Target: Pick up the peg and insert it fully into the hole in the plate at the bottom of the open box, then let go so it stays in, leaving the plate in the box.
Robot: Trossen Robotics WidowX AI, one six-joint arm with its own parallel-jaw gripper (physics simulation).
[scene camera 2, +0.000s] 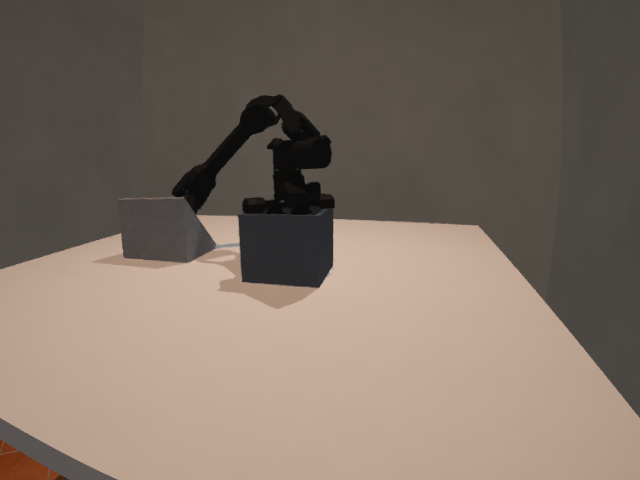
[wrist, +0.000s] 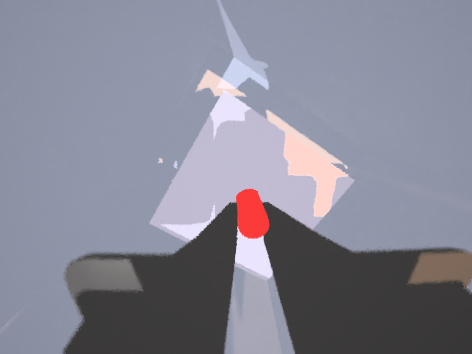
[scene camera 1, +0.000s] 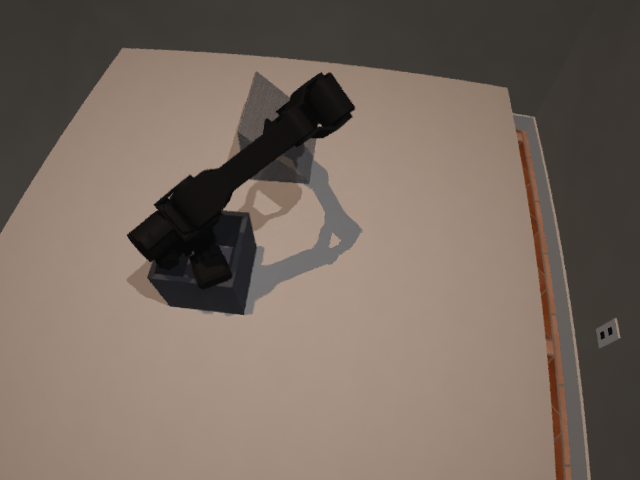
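Seen in the pictures: gripper, fingertip midpoint: point(wrist: 248, 209) point(scene camera 1: 208, 262); arm's base, origin of the base link: point(scene camera 2: 179, 218).
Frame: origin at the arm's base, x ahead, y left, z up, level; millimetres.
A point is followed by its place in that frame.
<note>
The red peg point(wrist: 252, 215) @(y -115, x 329, z -13 mm) is held between the two dark fingertips of my gripper point(wrist: 248, 209) @(y -107, x 324, z -36 mm), seen in the wrist view. The pale square plate point(wrist: 240, 155) @(y -131, x 342, z -42 mm) lies on the floor of the box, behind the peg in that view; the hole in it does not show. The dark open box point(scene camera 1: 206, 297) @(y -95, x 405, z -25 mm) point(scene camera 2: 281, 248) @(y -188, x 326, z -26 mm) stands on the table. In both scene views the hand is over the box, and the fingers are hidden inside it. How far the peg's lower end is from the plate cannot be told.
A grey wedge-shaped block point(scene camera 1: 258, 108) @(y -39, x -47, z 41 mm) point(scene camera 2: 154, 228) @(y -67, x -40, z -15 mm) stands beside the box, with the arm passing above part of it in scene camera 1. The box walls surround the fingers. The table point(scene camera 1: 361, 361) @(y 208, x 495, z -100 mm) point(scene camera 2: 387, 361) @(y -453, x 521, z -100 mm) carries the box and block.
</note>
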